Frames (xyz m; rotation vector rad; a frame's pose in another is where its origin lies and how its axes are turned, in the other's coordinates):
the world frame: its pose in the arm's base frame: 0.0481 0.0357 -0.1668 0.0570 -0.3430 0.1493
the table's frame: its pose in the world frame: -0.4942 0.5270 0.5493 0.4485 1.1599 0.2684
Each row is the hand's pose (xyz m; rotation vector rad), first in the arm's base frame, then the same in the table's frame.
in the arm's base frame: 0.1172 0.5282 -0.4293 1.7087 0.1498 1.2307
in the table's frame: 0.8827 -0.4448 0.2280 0.7531 -0.5077 1.3445
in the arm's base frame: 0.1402 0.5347 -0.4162 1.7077 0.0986 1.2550
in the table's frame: 0.8909 -0.4393 0.2535 0.7351 -0.5427 1.3763
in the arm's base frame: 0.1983 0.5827 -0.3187 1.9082 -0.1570 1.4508
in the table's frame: 0.8882 -0.3681 0.3540 0.8036 -0.6622 1.6976
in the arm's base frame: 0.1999 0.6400 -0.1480 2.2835 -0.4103 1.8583
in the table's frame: 0.8130 -0.2388 0.4543 0.9710 -0.6097 2.2796
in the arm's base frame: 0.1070 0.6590 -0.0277 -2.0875 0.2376 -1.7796
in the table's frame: 0.6958 -0.1402 0.4534 1.2015 -0.1896 2.7423
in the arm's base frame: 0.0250 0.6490 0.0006 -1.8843 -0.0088 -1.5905
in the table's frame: 0.6268 -0.1128 0.4075 -1.3427 -0.2191 -2.7797
